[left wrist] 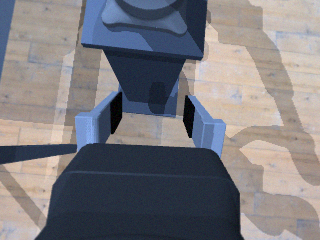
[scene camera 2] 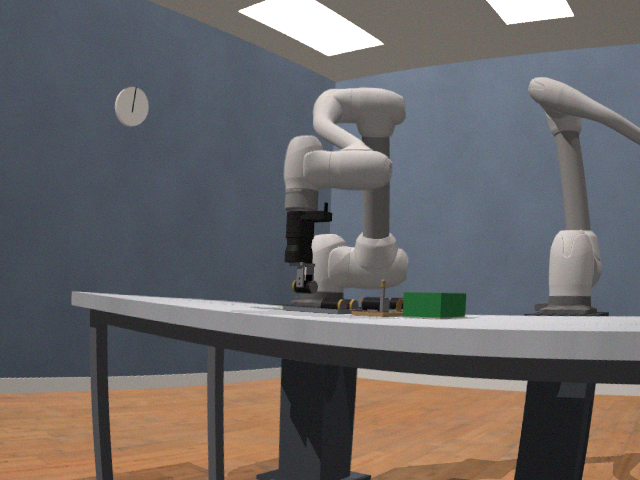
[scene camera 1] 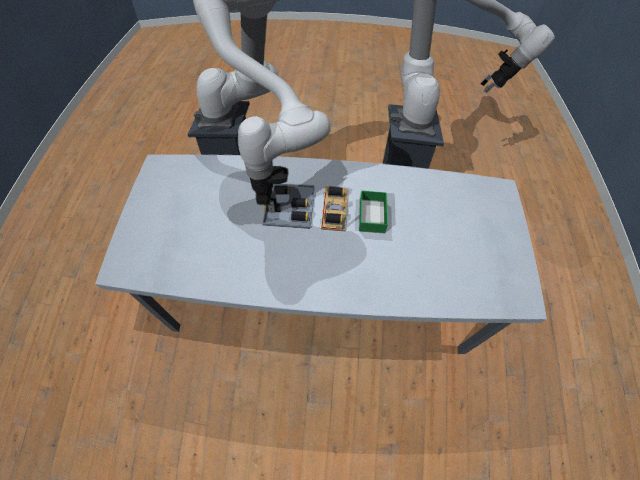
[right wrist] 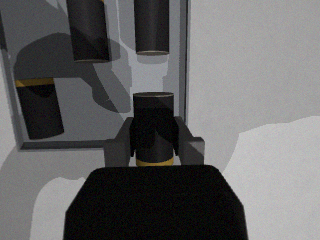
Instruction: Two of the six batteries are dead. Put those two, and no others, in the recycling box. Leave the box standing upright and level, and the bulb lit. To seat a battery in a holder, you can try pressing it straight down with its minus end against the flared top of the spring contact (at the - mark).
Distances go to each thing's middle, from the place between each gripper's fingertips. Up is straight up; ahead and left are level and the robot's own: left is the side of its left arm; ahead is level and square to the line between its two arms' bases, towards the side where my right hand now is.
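There's a grey tray (right wrist: 95, 99) here, and my right gripper is 50 mm to the right of it, 60 mm past it and 80 mm above it. There's a green recycling box (scene camera 2: 415, 305) too, and that's 370 mm to the left of my right hand, 20 mm behind it and 60 mm below it.
From the green recycling box, my left hand is 56 cm to the left, 60 cm short of it and 25 cm above it. The tray is 57 cm ahead of my left hand, 88 cm to the right of it and 26 cm below it. Going by their middles, the box is the nearest to my left hand of the things named here, and the tray, by its middle, is nearer to my right gripper than to my left hand.
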